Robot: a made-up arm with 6 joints. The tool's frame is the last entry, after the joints.
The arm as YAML. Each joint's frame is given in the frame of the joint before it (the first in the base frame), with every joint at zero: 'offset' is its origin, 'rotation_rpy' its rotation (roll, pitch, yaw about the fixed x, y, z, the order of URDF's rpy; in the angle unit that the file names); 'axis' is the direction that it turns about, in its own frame. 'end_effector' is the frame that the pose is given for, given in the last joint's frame.
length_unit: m
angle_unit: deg
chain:
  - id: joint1
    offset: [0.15, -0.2, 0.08]
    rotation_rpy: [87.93, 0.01, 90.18]
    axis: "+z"
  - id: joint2
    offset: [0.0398, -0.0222, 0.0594]
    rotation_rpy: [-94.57, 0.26, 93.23]
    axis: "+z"
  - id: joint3
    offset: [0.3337, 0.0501, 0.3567]
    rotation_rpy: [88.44, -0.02, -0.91]
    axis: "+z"
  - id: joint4
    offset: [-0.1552, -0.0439, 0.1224]
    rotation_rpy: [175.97, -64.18, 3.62]
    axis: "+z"
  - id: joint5
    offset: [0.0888, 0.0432, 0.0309]
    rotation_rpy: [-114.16, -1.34, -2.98]
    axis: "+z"
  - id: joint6
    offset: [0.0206, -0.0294, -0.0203]
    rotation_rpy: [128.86, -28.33, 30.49]
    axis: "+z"
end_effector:
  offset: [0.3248, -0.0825, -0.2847]
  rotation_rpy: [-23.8, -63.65, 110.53]
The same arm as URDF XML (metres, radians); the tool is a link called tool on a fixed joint. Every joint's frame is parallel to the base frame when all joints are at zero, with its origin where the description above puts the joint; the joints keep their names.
<robot name="arm">
<link name="base"/>
<link name="link1"/>
<link name="link2"/>
<link name="link3"/>
<link name="link4"/>
<link name="link5"/>
<link name="link6"/>
<link name="tool"/>
<joint name="joint1" type="continuous"><parent link="base"/><child link="link1"/><origin xyz="0.15 -0.2 0.08" rpy="0 0 0"/><axis xyz="0.999343 0.0031 0.036102"/></joint>
<joint name="joint2" type="continuous"><parent link="link1"/><child link="link2"/><origin xyz="0.06 0.04 -0.02" rpy="0 0 0"/><axis xyz="-0.074497 -0.995463 -0.059198"/></joint>
<joint name="joint3" type="continuous"><parent link="link2"/><child link="link3"/><origin xyz="-0.09 -0.37 0.31" rpy="0 0 0"/><axis xyz="0.994528 -0.102803 0.018601"/></joint>
<joint name="joint4" type="continuous"><parent link="link3"/><child link="link4"/><origin xyz="0.13 0.04 -0.15" rpy="0 0 0"/><axis xyz="-0.452917 0.0059 0.891533"/></joint>
<joint name="joint5" type="continuous"><parent link="link4"/><child link="link5"/><origin xyz="0.07 0.03 0.07" rpy="0 0 0"/><axis xyz="0.355713 0.890333 -0.28421"/></joint>
<joint name="joint6" type="continuous"><parent link="link5"/><child link="link6"/><origin xyz="0 -0.01 0.04" rpy="0 0 0"/><axis xyz="0.179107 -0.405815 0.896234"/></joint>
<joint name="tool_joint" type="fixed"><parent link="link6"/><child link="tool"/><origin xyz="0.2699 0.0698 -0.34" rpy="0.2098 -1.5705 1.3609"/></joint>
</robot>

